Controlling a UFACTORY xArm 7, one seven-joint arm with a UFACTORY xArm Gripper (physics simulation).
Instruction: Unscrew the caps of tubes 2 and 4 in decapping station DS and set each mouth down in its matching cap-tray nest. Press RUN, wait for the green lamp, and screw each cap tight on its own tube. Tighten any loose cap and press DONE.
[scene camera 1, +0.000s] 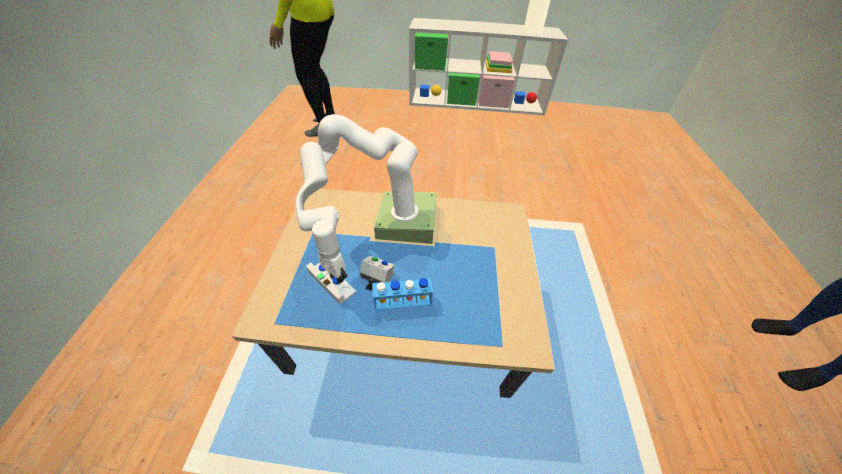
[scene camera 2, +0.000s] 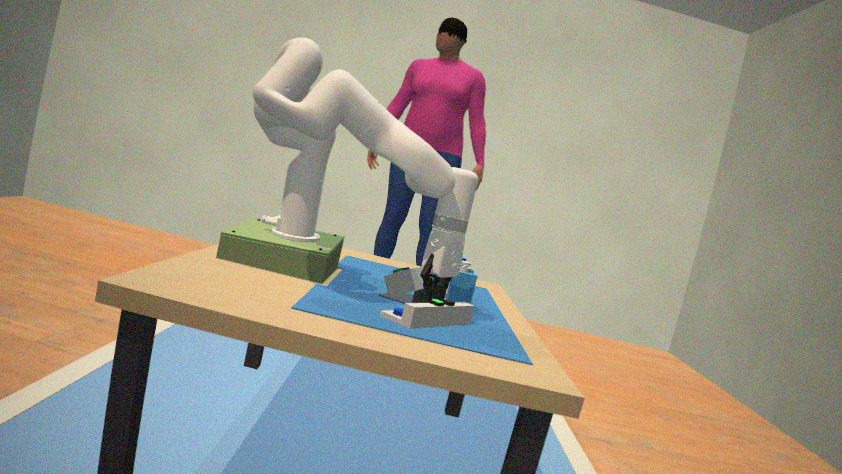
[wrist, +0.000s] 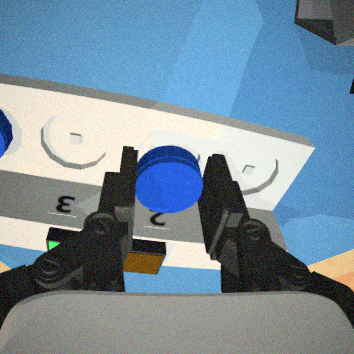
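Seen in the pictures: gripper, fingertip midpoint: (scene camera 1: 337, 279) (wrist: 169, 172); arm's base, origin of the base link: (scene camera 1: 404, 212) (scene camera 2: 295, 236).
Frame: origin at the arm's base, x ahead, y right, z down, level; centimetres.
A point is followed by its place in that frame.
My gripper (wrist: 169, 172) {z 4.9, x 33.8, y 27.2 cm} (scene camera 1: 336, 276) {z 4.9, x 33.8, y 27.2 cm} (scene camera 2: 434, 292) {z 4.9, x 33.8, y 27.2 cm} is shut on a blue cap (wrist: 169, 182) {z 4.3, x 33.8, y 27.3 cm}. The cap sits between the two black fingers over the nest marked 2 of the white cap tray (wrist: 218, 138) {z 6.6, x 34.5, y 24.4 cm} (scene camera 1: 346, 291) {z 7.1, x 38.2, y 23.9 cm} (scene camera 2: 438, 315) {z 5.2, x 34.5, y 34.7 cm}. The nests on either side of it, 3 (wrist: 71, 145) {z 6.9, x 30.5, y 31.4 cm} and the end one (wrist: 258, 175) {z 7.2, x 38.8, y 23.4 cm}, are empty. Another blue cap (wrist: 4, 135) {z 5.9, x 27.7, y 33.3 cm} shows at the left edge of the wrist view. A small green light (wrist: 53, 244) {z 2.4, x 32.7, y 33.5 cm} and an amber block (wrist: 143, 261) {z 2.4, x 36.5, y 30.6 cm} sit on the tray's front. The blue tube rack (scene camera 1: 403, 294) {z -1.5, x 45.3, y 0.5 cm} (scene camera 2: 461, 287) {z 1.9, x 43.0, y 11.9 cm} stands to the right with white and blue tops.
A grey control box (scene camera 1: 377, 269) {z 0.3, x 32.4, y 10.9 cm} (scene camera 2: 401, 284) {z 3.5, x 27.7, y 16.7 cm} (wrist: 326, 19) {z 7.2, x 31.4, y 17.0 cm} with buttons stands between tray and rack. The arm's green base (scene camera 1: 406, 221) {z -0.5, x 6.5, y -0.7 cm} (scene camera 2: 279, 250) {z 2.6, x -2.2, y 12.4 cm} is at the table's back. A person in pink (scene camera 2: 438, 118) stands behind the table; another (scene camera 1: 308, 53) is near a shelf unit (scene camera 1: 489, 29).
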